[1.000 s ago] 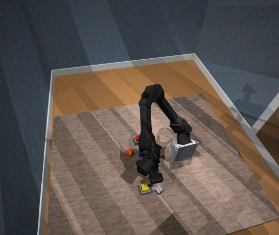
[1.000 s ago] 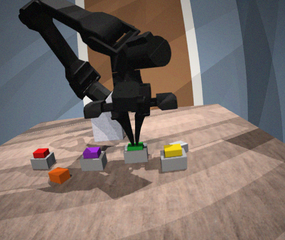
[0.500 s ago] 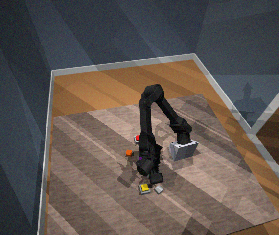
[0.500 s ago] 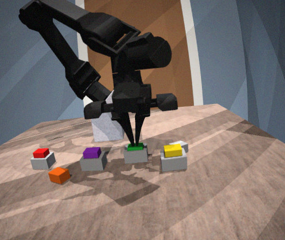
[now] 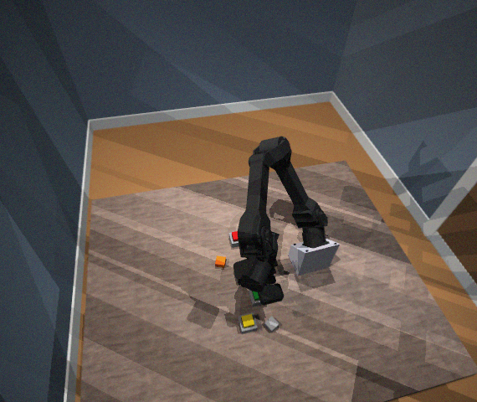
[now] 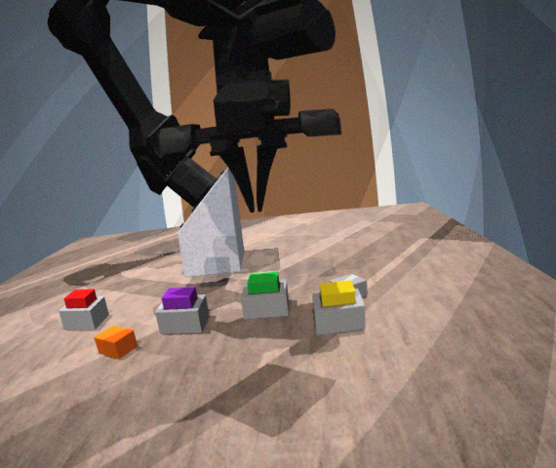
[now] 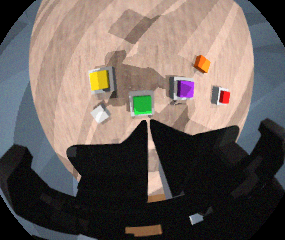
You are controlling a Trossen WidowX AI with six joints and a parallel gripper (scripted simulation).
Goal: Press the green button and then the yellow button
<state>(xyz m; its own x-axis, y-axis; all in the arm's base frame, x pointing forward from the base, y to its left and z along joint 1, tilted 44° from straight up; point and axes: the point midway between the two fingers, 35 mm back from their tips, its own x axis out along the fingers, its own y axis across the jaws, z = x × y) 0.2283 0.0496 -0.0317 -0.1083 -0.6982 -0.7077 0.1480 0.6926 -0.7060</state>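
Right now the yellow button is 70 mm ahead of my gripper tip, 60 mm to the left of it and 80 mm below it. Also, from my gripper tip: purple button 10 mm ahead, 90 mm to the right, 80 mm below; green button 80 mm below; grey block 90 mm to the left, 100 mm below.
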